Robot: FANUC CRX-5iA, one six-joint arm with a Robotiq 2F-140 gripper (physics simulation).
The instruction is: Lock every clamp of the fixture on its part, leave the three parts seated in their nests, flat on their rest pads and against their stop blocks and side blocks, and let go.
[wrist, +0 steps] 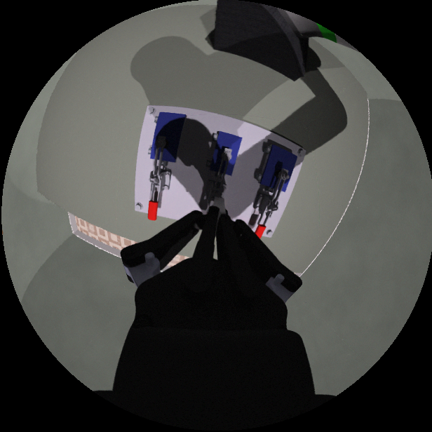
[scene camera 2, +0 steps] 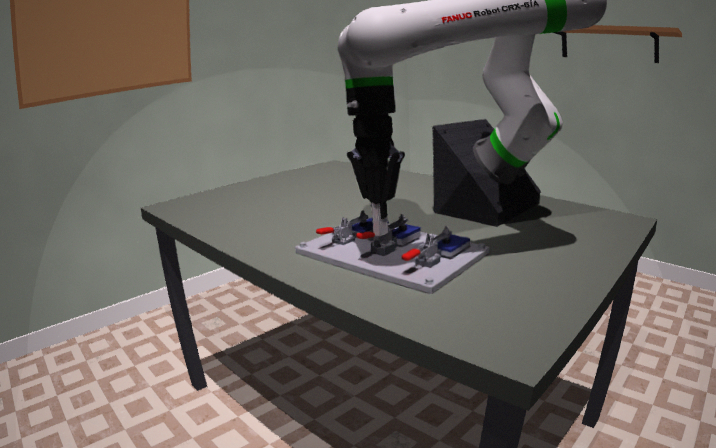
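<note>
The fixture plate carries three blue-topped parts: left, middle and right. The left clamp, middle clamp and right clamp each reach an arm over their part. Their red handles lie low, pointing away from the parts. My gripper is shut and empty, its tips at the middle clamp beside its red handle. That handle is hidden in the wrist view. Full locking and exact seating cannot be told.
The plate lies on the grey-green table. The robot's dark pedestal stands behind the fixture. The left red handle and right red handle flank the gripper.
</note>
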